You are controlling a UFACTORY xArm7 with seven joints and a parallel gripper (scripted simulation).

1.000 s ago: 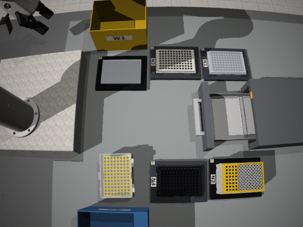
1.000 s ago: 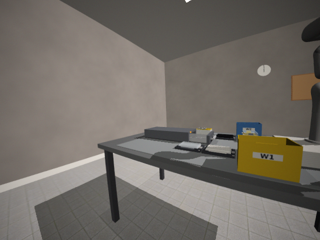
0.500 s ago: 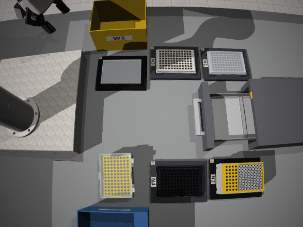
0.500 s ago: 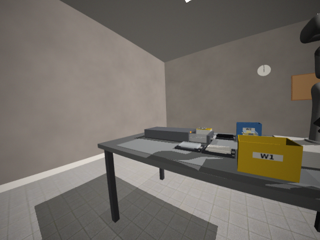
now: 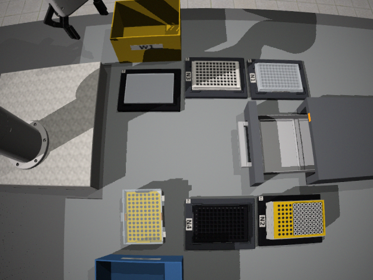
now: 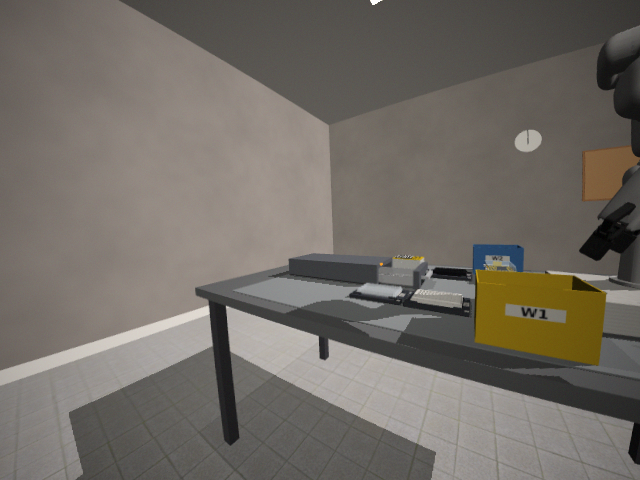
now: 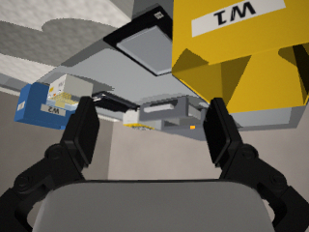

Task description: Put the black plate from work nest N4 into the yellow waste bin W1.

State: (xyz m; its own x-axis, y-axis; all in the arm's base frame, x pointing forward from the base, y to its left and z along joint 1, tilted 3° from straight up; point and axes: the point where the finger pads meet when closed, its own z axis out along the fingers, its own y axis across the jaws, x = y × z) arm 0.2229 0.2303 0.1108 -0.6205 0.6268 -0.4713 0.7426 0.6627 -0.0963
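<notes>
Now: hand 49 cm to the left of the black plate, 22 cm short of it and 16 cm above it. From my hand the other things lie so: white plate: 29 cm ahead, 16 cm below, 12 cm to the right; then yellow waste bin W1: 14 cm below, 13 cm ahead, 3 cm to the left; then clear plate: 46 cm ahead, 16 cm below, 15 cm to the right.
</notes>
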